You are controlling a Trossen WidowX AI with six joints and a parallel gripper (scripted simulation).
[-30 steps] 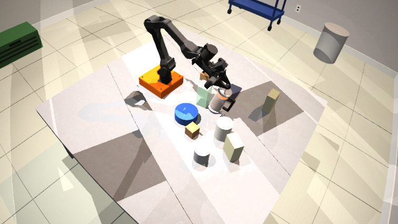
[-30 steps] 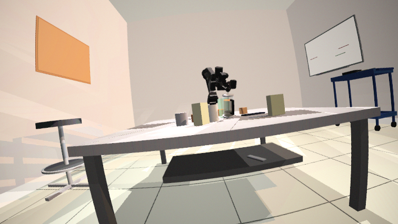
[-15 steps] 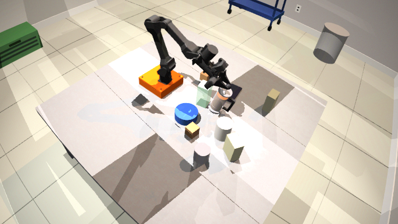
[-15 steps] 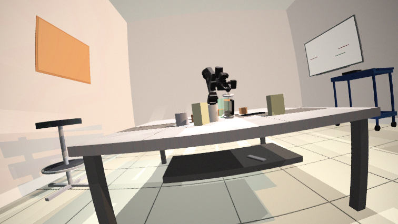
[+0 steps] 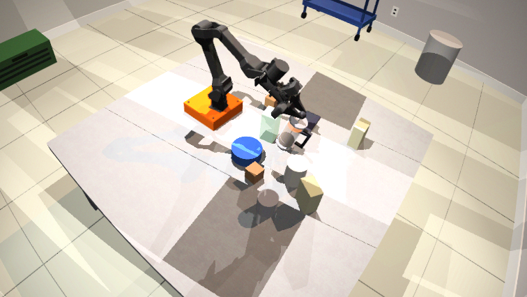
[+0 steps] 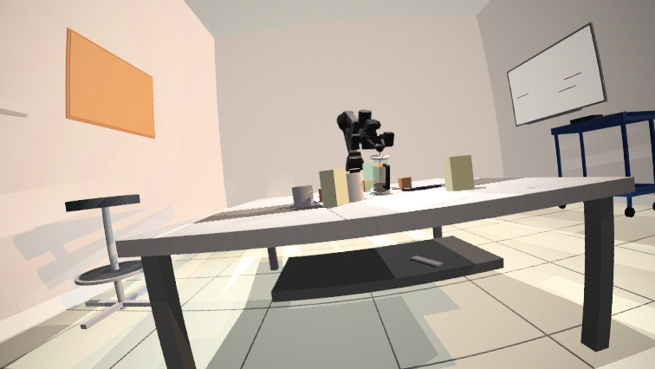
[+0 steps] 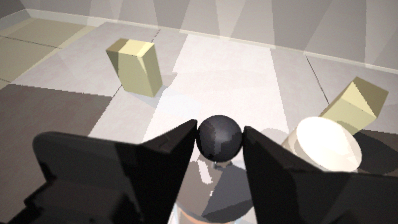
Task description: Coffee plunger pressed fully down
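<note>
Right now my gripper tip is 90 mm above the coffee press and 20 mm past it. Round my gripper tip: dark flat slab: 180 mm below, 170 mm to the left, 30 mm behind; pale green box: 130 mm behind, 110 mm below; blue disc: 160 mm below, 150 mm behind, 140 mm to the right.
</note>
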